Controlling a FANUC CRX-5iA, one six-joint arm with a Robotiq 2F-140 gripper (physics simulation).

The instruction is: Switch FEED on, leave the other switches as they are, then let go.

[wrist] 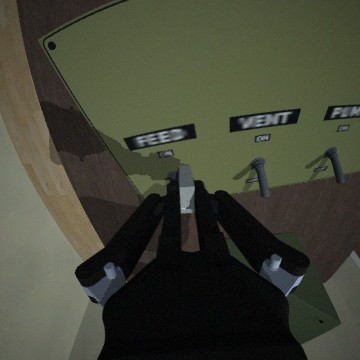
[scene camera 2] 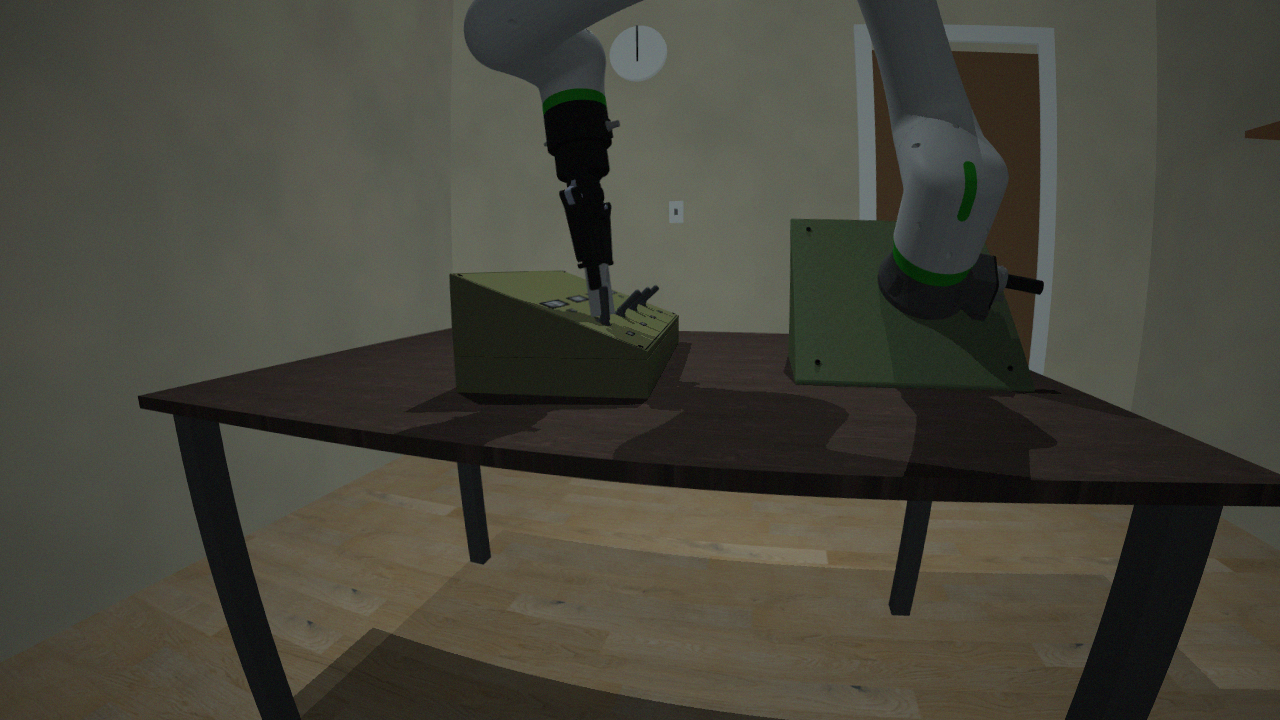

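Where they show: gripper, fingertip midpoint: (wrist: 184, 174) (scene camera 2: 603, 315); arm's base, link origin: (scene camera 2: 922, 284).
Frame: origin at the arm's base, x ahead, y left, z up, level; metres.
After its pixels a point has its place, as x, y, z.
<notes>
The sloped green switch panel (scene camera 2: 546, 362) {0.481, 0.338, -0.097} (wrist: 200, 65) {0.580, 0.232, -0.004} stands on the table. My gripper (scene camera 2: 600, 304) {0.448, 0.241, -0.045} (wrist: 184, 174) {0.448, 0.241, -0.045} is shut, with nothing between its fingers; its tips are down at the FEED switch. In the wrist view the FEED label (wrist: 160, 137) {0.506, 0.271, -0.028} and its ON mark show, while the fingertips hide most of the FEED lever (wrist: 172, 176) {0.445, 0.258, -0.045}. In the scene view a dark lever at the fingertips stands more upright than the others; its exact position is unclear. The VENT lever (wrist: 261, 177) {0.459, 0.139, -0.031} and PUMP lever (wrist: 335, 165) {0.485, 0.024, -0.032} tilt away from their ON marks, toward the panel's low edge.
A larger green sloped box (scene camera 2: 841, 304) {0.132, 0.054, -0.034} (wrist: 312, 312) {0.201, -0.043, 0.071} stands across the dark table (scene camera 2: 760, 447) {0.198, 0.437, -0.141}. A second arm section (scene camera 2: 939, 197) {0.010, 0.191, 0.113} with a dark base stands in front of that box. The levers beside FEED stick up close to the gripper.
</notes>
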